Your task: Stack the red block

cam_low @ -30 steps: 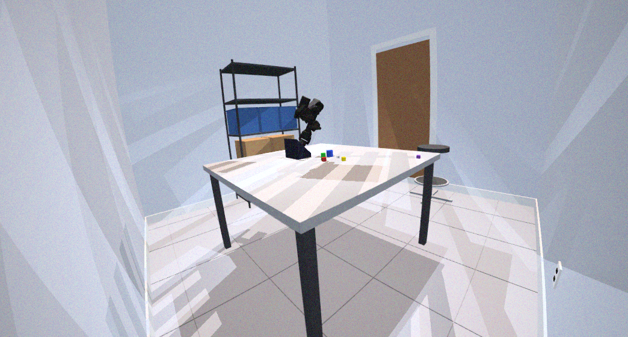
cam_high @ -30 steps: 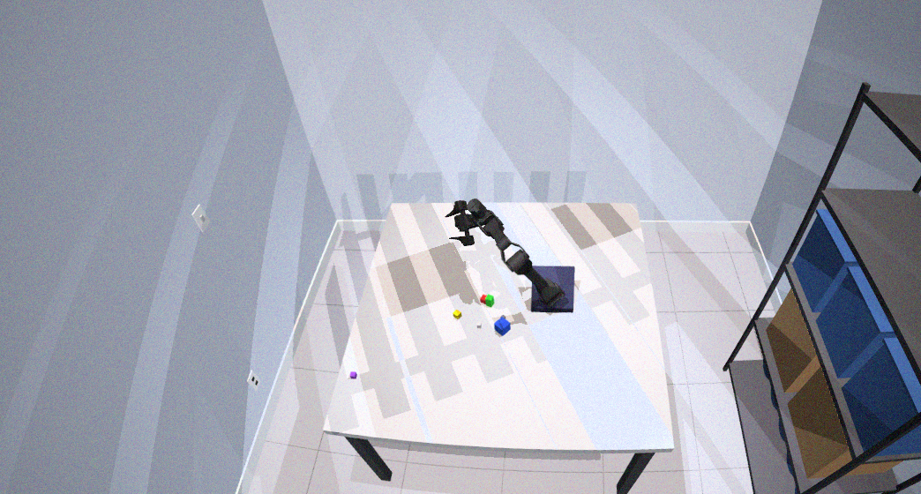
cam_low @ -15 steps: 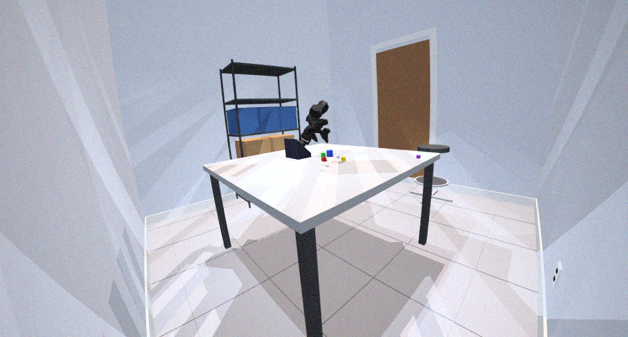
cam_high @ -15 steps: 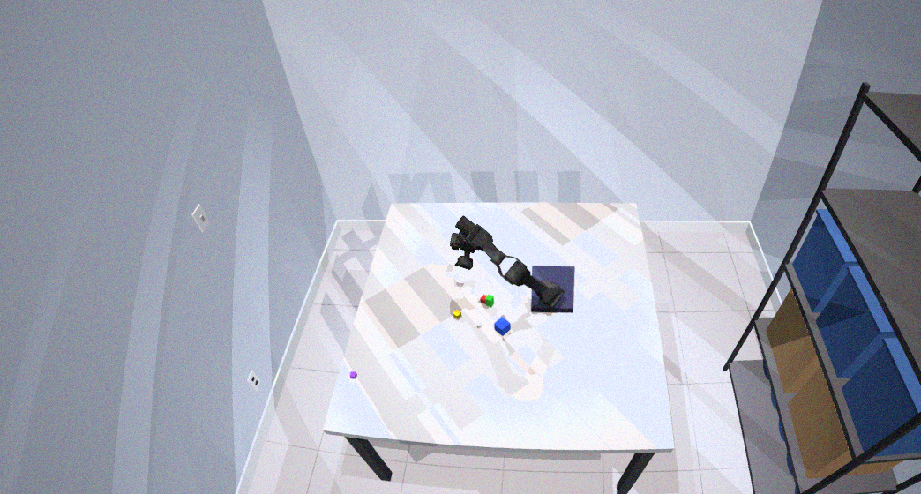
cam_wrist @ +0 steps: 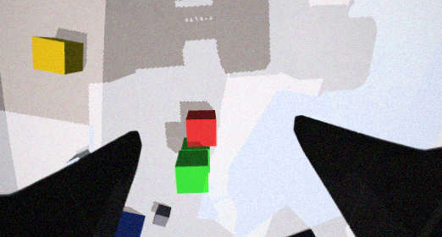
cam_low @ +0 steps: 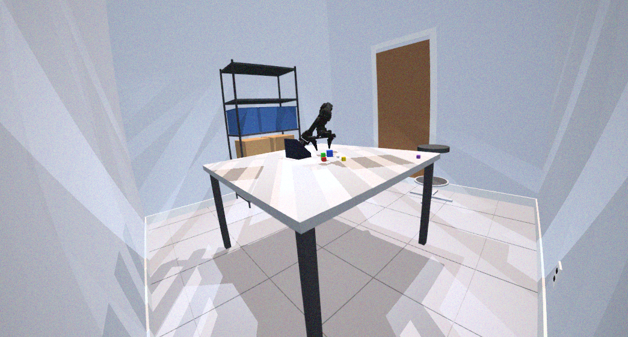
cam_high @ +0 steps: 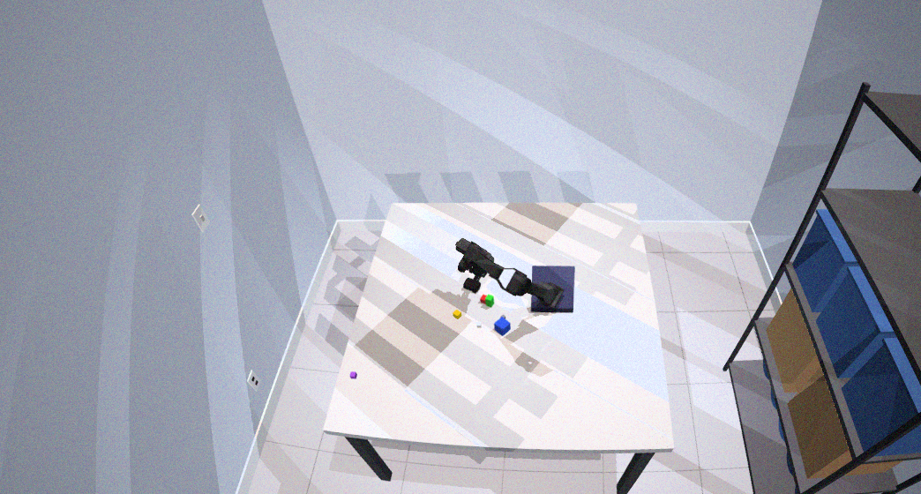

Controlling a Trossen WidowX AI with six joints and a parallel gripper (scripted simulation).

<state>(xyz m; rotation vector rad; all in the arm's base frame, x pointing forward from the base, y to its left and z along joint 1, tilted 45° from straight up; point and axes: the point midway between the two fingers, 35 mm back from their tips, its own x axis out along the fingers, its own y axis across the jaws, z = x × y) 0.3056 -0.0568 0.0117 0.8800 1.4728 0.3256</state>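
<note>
My gripper tip is now 70 mm above the red block, 20 mm to the right of it and 20 mm past it. The rest, counted from my gripper tip: small white piece (150 mm to the left, 80 mm below, 10 mm behind); blue block (170 mm to the left, 110 mm behind, 60 mm below); yellow block (100 mm to the left, 90 mm ahead, 70 mm below).
</note>
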